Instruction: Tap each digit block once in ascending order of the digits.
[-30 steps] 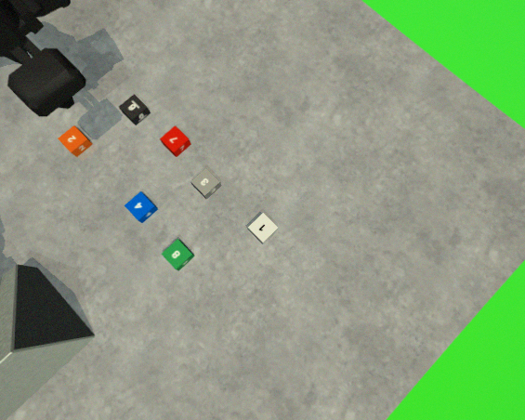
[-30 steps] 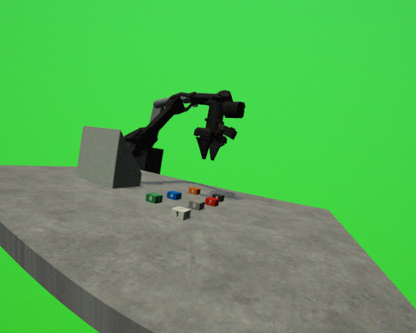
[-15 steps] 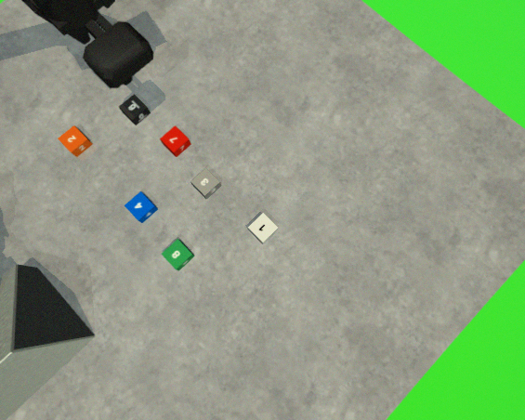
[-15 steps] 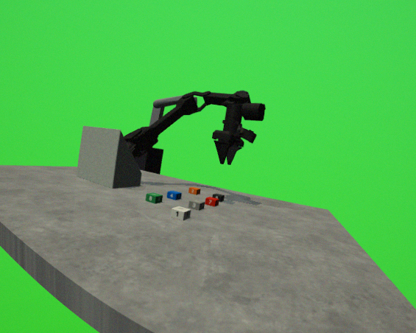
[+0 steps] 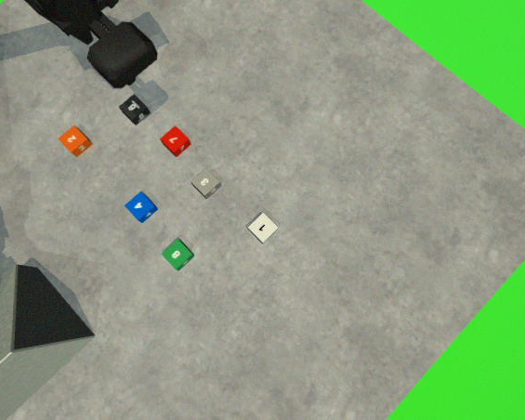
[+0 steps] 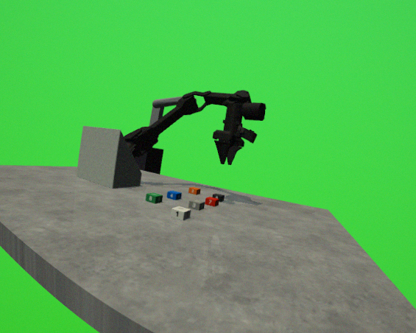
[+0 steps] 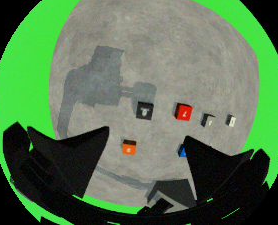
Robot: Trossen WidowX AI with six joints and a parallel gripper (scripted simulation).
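My gripper tip is now 280 mm to the left of the white 1 block, 120 mm above it and 20 mm short of it. From my gripper tip the other things lie so: black block (120 mm below, 10 mm behind); red 7 block (120 mm below, 90 mm to the right, 10 mm ahead); orange 2 block (120 mm below, 110 mm behind, 20 mm to the left).
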